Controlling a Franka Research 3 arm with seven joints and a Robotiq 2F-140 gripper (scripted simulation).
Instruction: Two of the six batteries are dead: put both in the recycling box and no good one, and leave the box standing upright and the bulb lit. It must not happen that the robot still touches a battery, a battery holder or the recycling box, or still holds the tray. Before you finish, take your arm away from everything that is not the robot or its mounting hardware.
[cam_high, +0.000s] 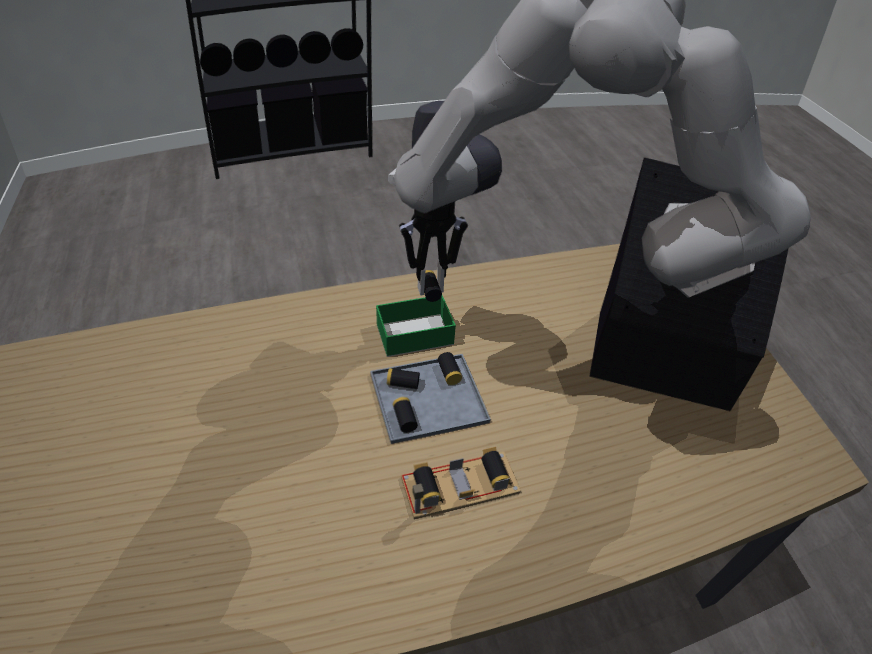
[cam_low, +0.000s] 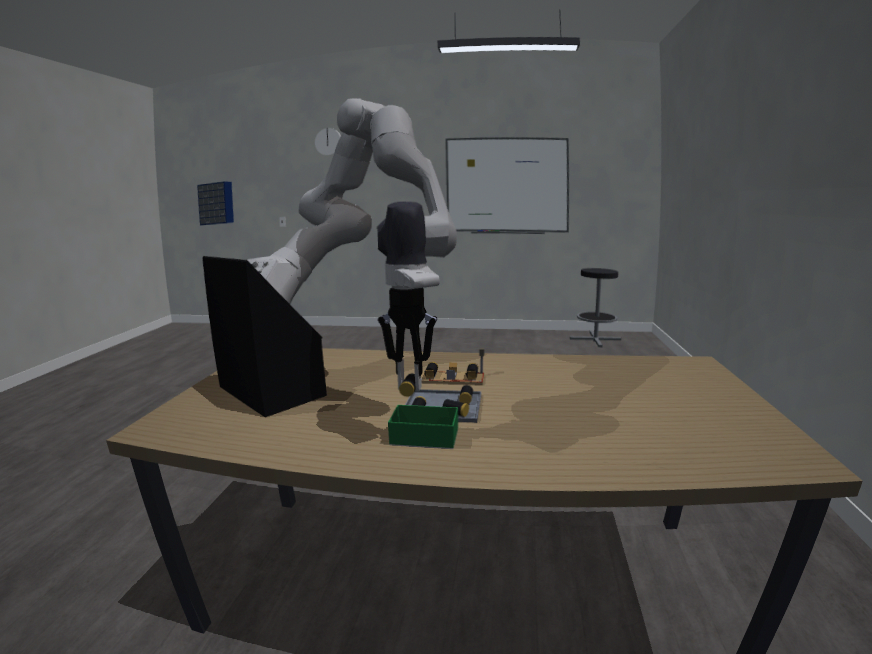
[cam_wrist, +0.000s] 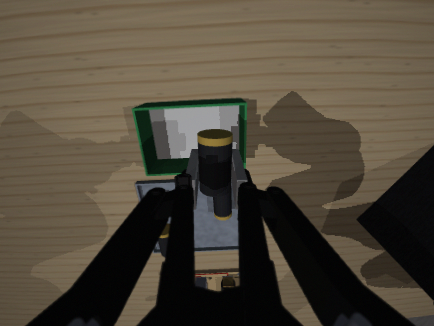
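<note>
My hand is 14 cm above the green recycling box, 3 cm short of it and 1 cm to the right of it. Also, from my hand: grey tray 19 cm to the left, 15 cm below, 1 cm behind; bulb 45 cm to the left, 8 cm below, 1 cm ahead; wooden holder board 39 cm to the left, 15 cm below, 7 cm behind.
</note>
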